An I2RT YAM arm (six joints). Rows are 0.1 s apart.
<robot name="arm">
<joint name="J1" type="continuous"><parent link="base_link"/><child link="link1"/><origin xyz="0 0 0.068" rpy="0 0 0"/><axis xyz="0 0 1"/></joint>
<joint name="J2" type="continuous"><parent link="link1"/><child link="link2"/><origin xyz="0.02 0.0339 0.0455" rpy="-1.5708 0 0"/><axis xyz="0 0 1"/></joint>
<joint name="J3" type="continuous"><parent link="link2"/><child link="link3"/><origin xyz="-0.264 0 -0.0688" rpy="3.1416 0 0"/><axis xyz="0 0 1"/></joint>
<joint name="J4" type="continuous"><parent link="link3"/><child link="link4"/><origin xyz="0.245 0.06 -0.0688" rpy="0 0 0"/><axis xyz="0 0 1"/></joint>
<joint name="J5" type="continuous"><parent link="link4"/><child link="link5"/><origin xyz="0.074 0.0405 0.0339" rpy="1.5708 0 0"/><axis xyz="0 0 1"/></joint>
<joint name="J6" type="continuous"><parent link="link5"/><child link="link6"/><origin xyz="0.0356 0 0.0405" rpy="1.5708 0 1.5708"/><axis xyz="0 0 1"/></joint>
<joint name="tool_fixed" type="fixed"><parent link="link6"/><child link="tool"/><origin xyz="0 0 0" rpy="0 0 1.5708"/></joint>
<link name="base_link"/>
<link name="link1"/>
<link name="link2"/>
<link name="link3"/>
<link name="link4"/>
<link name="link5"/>
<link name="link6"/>
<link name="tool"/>
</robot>
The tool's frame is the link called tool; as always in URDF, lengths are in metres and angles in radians. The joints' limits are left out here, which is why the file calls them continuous.
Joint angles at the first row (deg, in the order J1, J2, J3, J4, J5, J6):
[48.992, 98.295, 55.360, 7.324, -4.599, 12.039]
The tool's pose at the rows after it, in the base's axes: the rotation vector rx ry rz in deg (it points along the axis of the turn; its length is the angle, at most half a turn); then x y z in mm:
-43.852, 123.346, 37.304, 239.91, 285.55, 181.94
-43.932, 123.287, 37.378, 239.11, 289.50, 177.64
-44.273, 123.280, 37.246, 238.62, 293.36, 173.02
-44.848, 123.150, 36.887, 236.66, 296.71, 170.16
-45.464, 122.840, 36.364, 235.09, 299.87, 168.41
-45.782, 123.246, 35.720, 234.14, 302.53, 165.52
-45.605, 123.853, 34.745, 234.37, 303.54, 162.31
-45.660, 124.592, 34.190, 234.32, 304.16, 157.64
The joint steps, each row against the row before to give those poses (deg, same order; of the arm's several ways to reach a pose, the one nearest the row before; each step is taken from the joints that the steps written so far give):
[0.653, 1.850, 0.919, 0.202, 1.248, 0.157]
[0.515, 1.001, 0.070, 0.989, 0.341, 0.262]
[0.461, 1.085, 0.174, 0.794, 0.311, 0.017]
[0.596, 0.622, 0.079, 0.408, 0.496, -0.170]
[0.536, 0.508, 0.196, 0.273, 0.576, -0.354]
[0.409, 0.670, 0.328, -0.240, 0.546, -0.009]
[0.133, 0.605, 0.200, -0.271, 0.726, 0.097]
[0.087, 0.711, -0.019, -0.041, 0.264, 0.132]

